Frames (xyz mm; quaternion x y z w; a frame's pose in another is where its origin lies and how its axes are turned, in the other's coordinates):
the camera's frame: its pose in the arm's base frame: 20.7 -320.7 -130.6 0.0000 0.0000 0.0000 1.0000
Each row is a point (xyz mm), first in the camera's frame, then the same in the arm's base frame.
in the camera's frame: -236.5 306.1 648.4
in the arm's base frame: -215.8 -14.6 517.8
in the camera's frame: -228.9 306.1 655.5
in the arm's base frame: -208.2 -14.6 524.9
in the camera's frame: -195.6 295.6 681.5
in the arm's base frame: -174.9 -25.1 550.9
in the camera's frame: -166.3 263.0 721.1
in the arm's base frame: -145.6 -57.7 590.5
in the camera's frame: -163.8 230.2 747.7
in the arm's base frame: -143.1 -90.5 617.1
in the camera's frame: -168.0 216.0 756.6
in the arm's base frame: -147.3 -104.7 626.0
